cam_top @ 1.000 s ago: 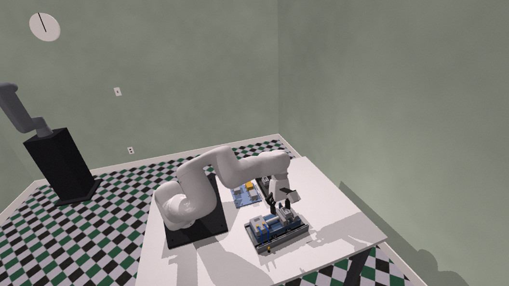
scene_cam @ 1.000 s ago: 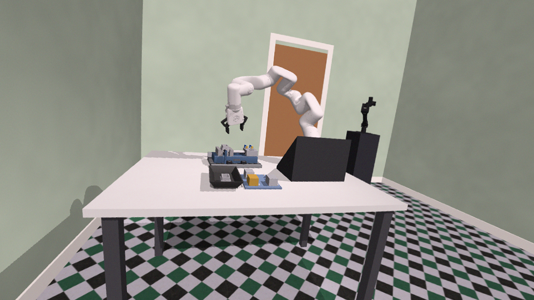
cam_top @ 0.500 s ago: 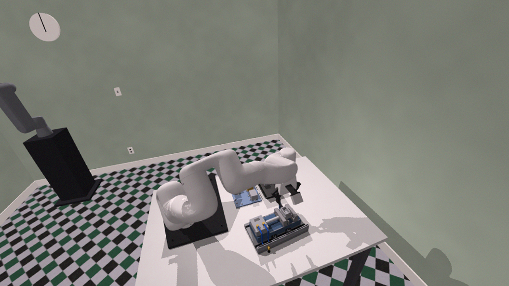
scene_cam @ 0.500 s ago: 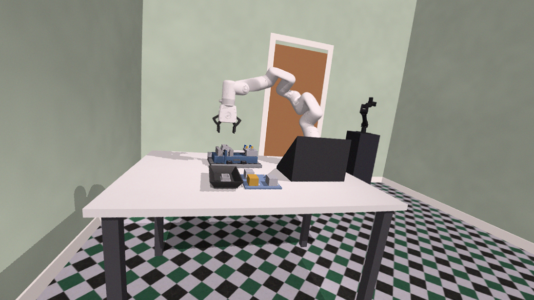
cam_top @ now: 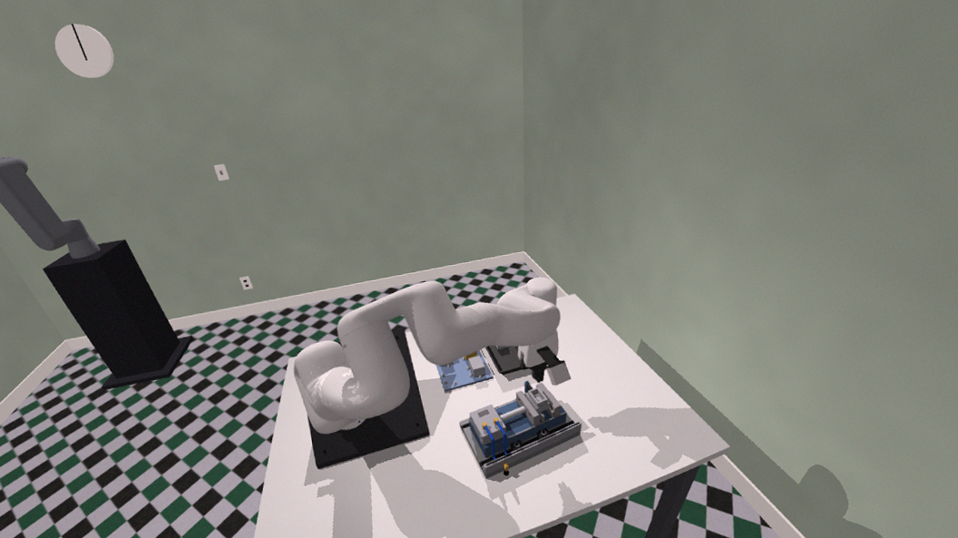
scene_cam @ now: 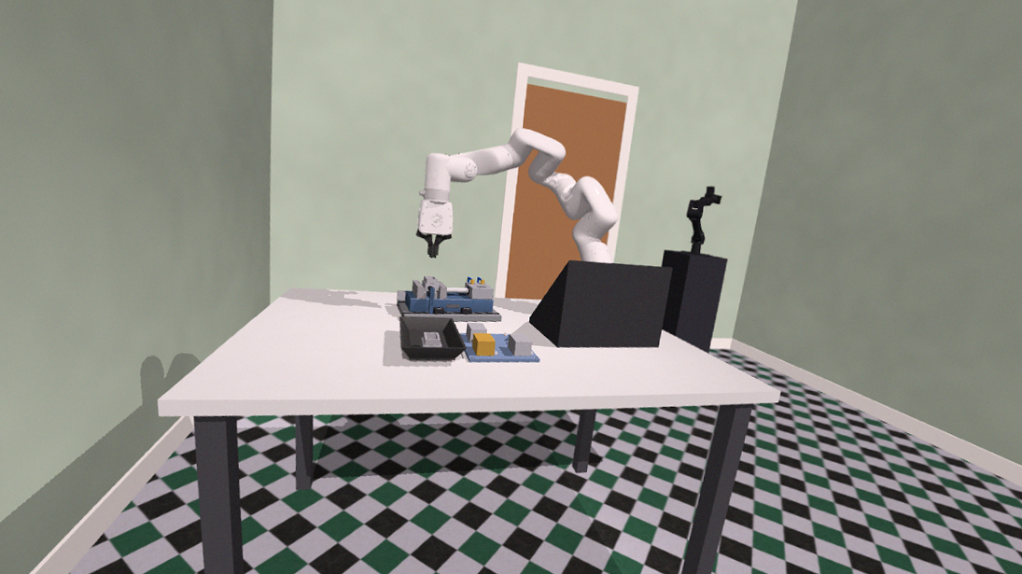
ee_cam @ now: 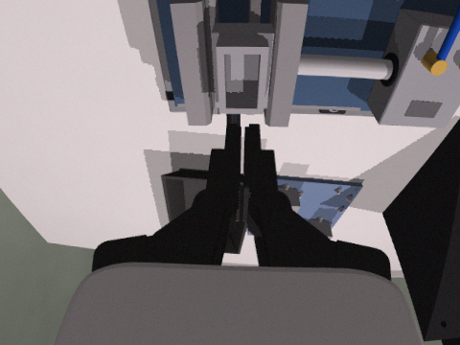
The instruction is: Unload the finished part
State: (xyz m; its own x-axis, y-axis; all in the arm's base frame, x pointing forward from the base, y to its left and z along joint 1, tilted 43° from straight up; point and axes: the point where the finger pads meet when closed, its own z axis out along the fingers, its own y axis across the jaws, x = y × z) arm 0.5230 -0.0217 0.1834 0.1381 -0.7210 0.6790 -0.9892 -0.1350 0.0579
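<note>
My gripper is now 80 mm past the screw rod, 10 mm to the left of it and 120 mm above it. Also, from my hand: yellow block (110 mm behind, 360 mm to the left, 170 mm below); blue plate (160 mm behind, 310 mm to the left, 190 mm below); vise (60 mm behind, 10 mm to the right, 160 mm below).
</note>
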